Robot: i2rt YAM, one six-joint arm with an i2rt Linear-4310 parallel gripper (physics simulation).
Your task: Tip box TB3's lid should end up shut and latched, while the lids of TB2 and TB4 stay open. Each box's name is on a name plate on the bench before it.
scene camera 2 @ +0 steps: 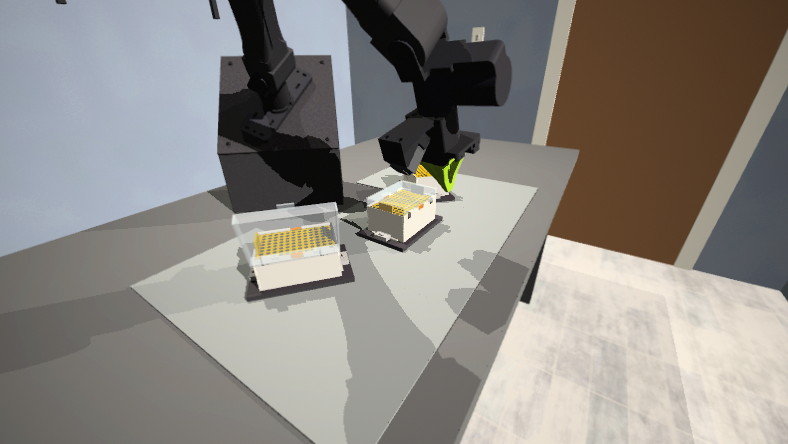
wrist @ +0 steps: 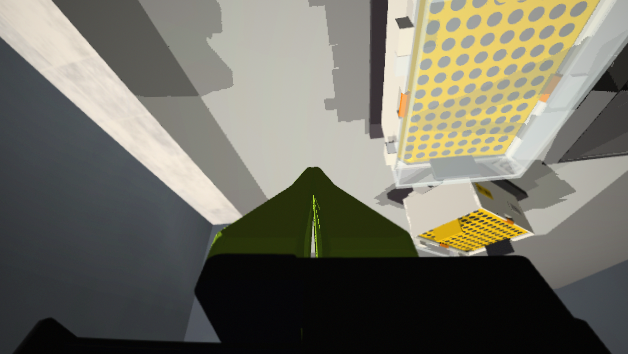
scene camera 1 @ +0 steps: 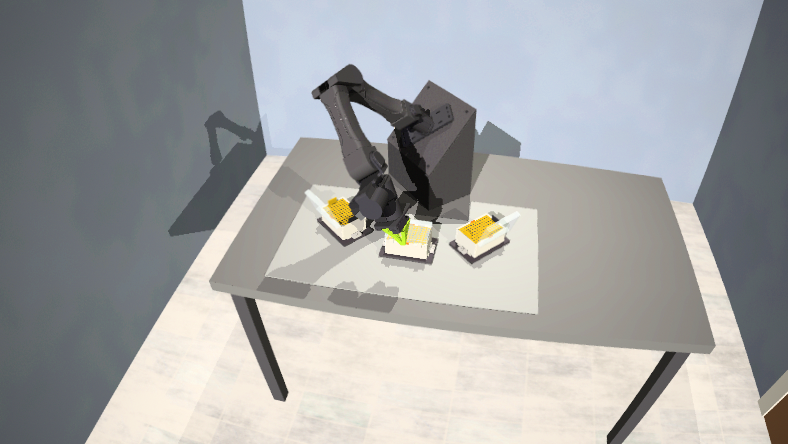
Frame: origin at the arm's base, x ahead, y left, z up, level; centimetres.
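Seen in the pictures: gripper, between the fingertips: (scene camera 2: 448, 190) (wrist: 313, 177) (scene camera 1: 403, 244); arm's base, origin of its link: (scene camera 2: 277, 103) (scene camera 1: 427, 126).
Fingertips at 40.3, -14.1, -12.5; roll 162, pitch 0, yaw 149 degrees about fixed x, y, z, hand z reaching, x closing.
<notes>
Offsets run from my fingertips to a thing's top centre, as dx, dy, dz. "spot": to the spot under its first point. Level surfaces: height alone.
The middle box TB3 @(-10.1, +3.3, -2.3) (scene camera 1: 414, 252) (scene camera 2: 387, 225) (wrist: 465, 90) has its clear lid down over the yellow rack; I cannot tell whether the latch is engaged. Box TB2 @(spot: +0.5, +21.5, -2.3) (scene camera 1: 480, 243) (scene camera 2: 438, 188) (wrist: 442, 206) is at the right in scene camera 1; its lid @(spot: -0.6, +30.1, +3.6) (scene camera 1: 510, 221) stands open. Box TB4 @(spot: -13.9, -17.2, -2.6) (scene camera 1: 337, 225) (scene camera 2: 300, 273), at the left there, has its lid (scene camera 1: 315, 200) (scene camera 2: 285, 214) open. My gripper (scene camera 1: 404, 242) (scene camera 2: 449, 189) (wrist: 313, 177) is shut and empty, with its green fingertips above the mat beside TB3's long side, away from the base. No name plate is readable.
The boxes stand on dark bases on a pale mat @(dz -10.0) (scene camera 1: 474, 286) (scene camera 2: 308, 341) on the grey table @(dz -10.3) (scene camera 1: 606, 248) (scene camera 2: 71, 386). The dark robot pedestal (scene camera 1: 449, 182) (scene camera 2: 281, 179) stands behind them. The forearm and wrist hang over part of TB4 in scene camera 1.
</notes>
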